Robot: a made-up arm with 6 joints. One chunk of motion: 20 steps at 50 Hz.
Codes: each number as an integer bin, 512 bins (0 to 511) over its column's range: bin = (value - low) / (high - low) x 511, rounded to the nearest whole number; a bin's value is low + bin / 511 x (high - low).
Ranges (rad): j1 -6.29..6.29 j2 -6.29..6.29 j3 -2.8..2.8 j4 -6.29..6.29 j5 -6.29..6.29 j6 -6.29..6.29
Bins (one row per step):
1: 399 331 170 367 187 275
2: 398 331 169 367 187 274
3: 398 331 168 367 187 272
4: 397 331 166 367 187 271
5: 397 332 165 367 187 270
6: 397 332 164 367 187 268
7: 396 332 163 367 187 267
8: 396 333 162 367 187 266
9: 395 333 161 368 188 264
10: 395 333 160 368 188 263
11: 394 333 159 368 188 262
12: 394 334 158 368 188 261
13: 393 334 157 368 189 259
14: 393 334 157 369 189 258
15: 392 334 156 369 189 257
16: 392 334 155 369 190 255
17: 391 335 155 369 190 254
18: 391 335 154 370 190 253
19: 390 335 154 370 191 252
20: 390 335 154 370 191 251
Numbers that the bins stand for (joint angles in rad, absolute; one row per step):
1: 3.5327 1.8587 -0.9370 2.7450 -1.6864 0.4801
2: 3.5081 1.8587 -0.9479 2.7450 -1.6864 0.4554
3: 3.5081 1.8587 -0.9589 2.7450 -1.6864 0.4062
4: 3.4835 1.8587 -0.9808 2.7450 -1.6864 0.3816
5: 3.4835 1.8833 -0.9918 2.7450 -1.6864 0.3570
6: 3.4835 1.8833 -1.0027 2.7450 -1.6864 0.3077
7: 3.4589 1.8833 -1.0137 2.7450 -1.6864 0.2831
8: 3.4589 1.9079 -1.0247 2.7450 -1.6864 0.2585
9: 3.4343 1.9079 -1.0356 2.7696 -1.6617 0.2093
10: 3.4343 1.9079 -1.0466 2.7696 -1.6617 0.1846
11: 3.4096 1.9079 -1.0575 2.7696 -1.6617 0.1600
12: 3.4096 1.9325 -1.0685 2.7696 -1.6617 0.1354
13: 3.3850 1.9325 -1.0795 2.7696 -1.6371 0.0862
14: 3.3850 1.9325 -1.0795 2.7942 -1.6371 0.0615
15: 3.3604 1.9325 -1.0904 2.7942 -1.6371 0.0369
16: 3.3604 1.9325 -1.1014 2.7942 -1.6125 -0.0123
17: 3.3358 1.9572 -1.1014 2.7942 -1.6125 -0.0369
18: 3.3358 1.9572 -1.1123 2.8188 -1.6125 -0.0615
19: 3.3112 1.9572 -1.1123 2.8188 -1.5879 -0.0862
20: 3.3112 1.9572 -1.1123 2.8188 -1.5879 -0.1108

